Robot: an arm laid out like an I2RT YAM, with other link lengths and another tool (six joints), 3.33 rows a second.
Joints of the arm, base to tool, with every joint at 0 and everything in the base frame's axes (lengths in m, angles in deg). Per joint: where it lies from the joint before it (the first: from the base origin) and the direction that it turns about. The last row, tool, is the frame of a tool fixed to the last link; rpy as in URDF.
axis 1: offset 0 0 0.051 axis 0 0 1
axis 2: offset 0.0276 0.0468 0.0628 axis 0 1 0
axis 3: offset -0.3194 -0.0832 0 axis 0 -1 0
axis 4: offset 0.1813 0.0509 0.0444 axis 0 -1 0
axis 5: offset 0.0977 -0.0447 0.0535 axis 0 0 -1
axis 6: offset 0.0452 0 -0.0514 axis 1 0 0
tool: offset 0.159 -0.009 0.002 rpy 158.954 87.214 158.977
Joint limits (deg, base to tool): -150..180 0..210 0..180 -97..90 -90..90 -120..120
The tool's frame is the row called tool.
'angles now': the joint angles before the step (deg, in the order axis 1, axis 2, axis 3, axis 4, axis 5, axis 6). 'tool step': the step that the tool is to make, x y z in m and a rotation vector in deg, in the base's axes. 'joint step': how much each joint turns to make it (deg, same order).
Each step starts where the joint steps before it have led.
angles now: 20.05 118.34 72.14 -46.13 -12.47 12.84
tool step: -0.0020 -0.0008 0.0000 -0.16 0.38 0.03
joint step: 0.00 0.01 -0.01 -0.40 0.02 -0.03
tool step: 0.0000 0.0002 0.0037 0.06 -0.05 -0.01
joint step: 0.01 -0.40 0.56 -0.89 -0.04 0.02
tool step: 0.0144 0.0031 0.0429 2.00 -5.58 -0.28
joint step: -0.33 -6.04 3.71 -3.83 0.02 -0.05
